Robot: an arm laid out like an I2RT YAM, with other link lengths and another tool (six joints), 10 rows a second.
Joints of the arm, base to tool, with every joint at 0 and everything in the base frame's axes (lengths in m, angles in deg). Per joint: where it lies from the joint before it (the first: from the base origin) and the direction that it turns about. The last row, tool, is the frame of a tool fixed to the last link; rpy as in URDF.
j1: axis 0 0 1 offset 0.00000 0.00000 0.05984
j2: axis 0 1 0 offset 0.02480 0.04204 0.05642
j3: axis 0 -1 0 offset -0.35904 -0.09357 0.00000
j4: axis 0 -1 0 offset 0.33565 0.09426 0.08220
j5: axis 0 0 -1 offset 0.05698 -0.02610 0.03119
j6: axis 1 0 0 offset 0.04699 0.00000 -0.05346
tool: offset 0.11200 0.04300 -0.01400 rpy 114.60 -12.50 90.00
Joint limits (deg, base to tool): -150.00..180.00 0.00..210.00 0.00..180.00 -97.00..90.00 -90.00..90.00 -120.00..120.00
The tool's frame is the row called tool.
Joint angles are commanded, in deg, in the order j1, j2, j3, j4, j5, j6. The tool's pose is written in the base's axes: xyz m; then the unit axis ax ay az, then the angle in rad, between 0 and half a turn. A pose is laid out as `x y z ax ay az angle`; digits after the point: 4 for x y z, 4 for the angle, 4 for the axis.
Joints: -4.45, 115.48, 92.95, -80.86, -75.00, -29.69
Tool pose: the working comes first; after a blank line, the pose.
Where each joint sits with the arm in this pose, in the base's axes (m; each line is computed from the numbers above, not from the rounded line before):
j1: 0.0000 0.0000 0.0598
j2: 0.0280 0.0400 0.1163
j3: 0.1747 -0.0653 0.4404
j4: 0.5225 0.0022 0.3877
j5: 0.5376 -0.0252 0.3250
j6: 0.4865 0.0243 0.3256
the tool: 0.4631 0.1426 0.3337

0.4631 0.1426 0.3337 -0.5235 -0.7670 -0.3711 2.0403
